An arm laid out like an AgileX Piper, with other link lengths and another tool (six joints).
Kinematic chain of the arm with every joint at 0, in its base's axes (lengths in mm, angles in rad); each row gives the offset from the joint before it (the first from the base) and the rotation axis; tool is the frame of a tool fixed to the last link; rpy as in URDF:
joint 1: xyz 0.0 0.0 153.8 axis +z
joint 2: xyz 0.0 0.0 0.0 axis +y
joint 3: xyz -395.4 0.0 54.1 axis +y
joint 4: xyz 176.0 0.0 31.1 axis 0.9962 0 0.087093
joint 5: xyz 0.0 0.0 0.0 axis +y
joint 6: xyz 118.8 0.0 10.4 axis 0.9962 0 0.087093
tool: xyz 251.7 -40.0 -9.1 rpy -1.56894 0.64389 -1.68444
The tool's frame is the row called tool.
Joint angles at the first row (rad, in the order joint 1, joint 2, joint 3, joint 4, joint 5, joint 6):
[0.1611 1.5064 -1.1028 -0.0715 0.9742 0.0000]
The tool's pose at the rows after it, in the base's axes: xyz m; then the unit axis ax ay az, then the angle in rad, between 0 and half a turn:
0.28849 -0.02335 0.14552 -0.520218 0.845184 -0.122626 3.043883
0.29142 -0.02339 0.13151 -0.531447 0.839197 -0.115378 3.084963
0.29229 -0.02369 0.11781 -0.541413 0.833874 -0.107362 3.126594
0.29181 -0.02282 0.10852 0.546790 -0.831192 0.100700 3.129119
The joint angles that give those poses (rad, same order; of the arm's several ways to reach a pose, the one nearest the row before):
[0.1514 1.5342 -1.1028 -0.0836 0.9592 0.0000]
[0.1514 1.5862 -1.1028 -0.0836 0.9514 -0.0209]
[0.1514 1.6355 -1.1029 -0.0836 0.9474 -0.0390]
[0.1534 1.6681 -1.1028 -0.0819 0.9457 -0.0469]

